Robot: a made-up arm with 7 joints.
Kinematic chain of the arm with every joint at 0, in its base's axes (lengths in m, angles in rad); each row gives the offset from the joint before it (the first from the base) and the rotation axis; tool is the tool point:
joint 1: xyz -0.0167 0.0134 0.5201 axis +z
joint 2: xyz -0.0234 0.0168 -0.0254 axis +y
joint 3: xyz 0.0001 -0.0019 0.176 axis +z
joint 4: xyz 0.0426 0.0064 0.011 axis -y
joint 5: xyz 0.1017 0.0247 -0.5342 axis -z
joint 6: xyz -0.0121 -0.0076 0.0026 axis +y
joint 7: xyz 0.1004 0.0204 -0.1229 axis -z
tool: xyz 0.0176 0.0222 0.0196
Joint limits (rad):
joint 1: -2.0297..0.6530
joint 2: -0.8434..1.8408
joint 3: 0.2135..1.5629
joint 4: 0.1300..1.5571
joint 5: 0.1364..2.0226
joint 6: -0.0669..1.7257
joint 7: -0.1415..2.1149
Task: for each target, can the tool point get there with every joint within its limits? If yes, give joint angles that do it. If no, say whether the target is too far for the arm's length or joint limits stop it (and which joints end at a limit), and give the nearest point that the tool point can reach.
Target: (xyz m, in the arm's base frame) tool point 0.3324 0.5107 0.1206
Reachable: yes | joints -0.7450 1.5060 0.9592 0.9834 0.6922 0.6529 0.4402
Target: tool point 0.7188 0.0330 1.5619
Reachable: no: too far | nearest point 0.4508 0.0259 1.1557 | short by 0.487 m
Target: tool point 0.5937 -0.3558 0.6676
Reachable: yes | joints -1.6119 -0.2918 0.8697 1.2493 1.4726 1.1562 1.4129
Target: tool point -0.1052 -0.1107 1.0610
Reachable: no: joint limits stop it (at a limit: joint 1, joint 2, joint 3, joint 4, joint 6) | nearest point -0.0589 -0.2257 1.1686 | short by 0.164 m
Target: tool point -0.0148 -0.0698 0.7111
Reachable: no: joint limits stop it (at a limit: joint 2, joint 3, joint 5, joint 6) | nearest point -0.0058 -0.4656 0.8110 | short by 0.408 m
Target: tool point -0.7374 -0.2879 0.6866
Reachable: no: joint limits stop it (at a limit: joint 1, joint 3, joint 4) | nearest point -0.5434 -0.1254 0.6203 | short by 0.262 m
